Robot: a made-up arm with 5 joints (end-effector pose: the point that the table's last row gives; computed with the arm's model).
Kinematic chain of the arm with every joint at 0, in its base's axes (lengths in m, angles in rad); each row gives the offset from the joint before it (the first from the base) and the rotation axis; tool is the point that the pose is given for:
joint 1: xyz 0 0 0.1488 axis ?
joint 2: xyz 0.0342 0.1 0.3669 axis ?
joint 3: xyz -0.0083 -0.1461 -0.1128 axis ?
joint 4: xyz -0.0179 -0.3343 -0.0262 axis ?
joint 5: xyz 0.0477 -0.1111 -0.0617 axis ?
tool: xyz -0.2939 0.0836 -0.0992
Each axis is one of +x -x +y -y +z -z.
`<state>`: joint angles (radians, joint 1 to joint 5).
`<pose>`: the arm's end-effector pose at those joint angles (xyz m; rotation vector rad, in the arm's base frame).
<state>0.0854 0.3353 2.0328 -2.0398 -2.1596</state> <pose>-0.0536 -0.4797 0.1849 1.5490 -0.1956 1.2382</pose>
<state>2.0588 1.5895 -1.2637 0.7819 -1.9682</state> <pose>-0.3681 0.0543 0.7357 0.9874 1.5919 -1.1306</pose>
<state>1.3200 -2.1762 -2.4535 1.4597 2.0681</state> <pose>-0.0469 -0.2605 0.6512 -0.9056 -1.7821 1.7760</pose>
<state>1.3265 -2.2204 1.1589 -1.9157 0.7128</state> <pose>-0.3479 0.2883 0.4232 -1.2746 1.3641 -2.1984</pose>
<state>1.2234 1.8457 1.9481 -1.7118 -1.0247</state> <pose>-0.1000 -0.2782 0.4607 0.1087 -2.0469 0.9767</pose>
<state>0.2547 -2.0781 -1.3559 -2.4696 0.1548</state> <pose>-0.1811 -0.1774 0.8404 -2.7303 1.3887 0.6597</pose>
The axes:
joint 1: -z
joint 2: -y
joint 3: -y
joint 4: +z
joint 5: -y

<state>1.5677 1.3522 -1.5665 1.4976 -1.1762</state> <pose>-0.5383 -0.1732 0.6255 0.2301 1.1791 0.0644</pose>
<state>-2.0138 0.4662 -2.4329 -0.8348 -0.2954</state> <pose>0.1545 0.1513 0.6465 -2.1377 0.4674 0.4564</pose>
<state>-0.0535 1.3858 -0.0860 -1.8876 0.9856</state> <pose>0.5255 -0.3138 0.3502 0.3808 -1.4325 -2.1427</pose>
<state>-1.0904 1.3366 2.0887 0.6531 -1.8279</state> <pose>0.4279 -0.0144 0.2632 0.4812 -1.4694 0.2307</pose>
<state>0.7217 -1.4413 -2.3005 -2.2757 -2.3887</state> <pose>-0.3730 -0.3519 0.2633 1.1865 -0.5257 1.1730</pose>
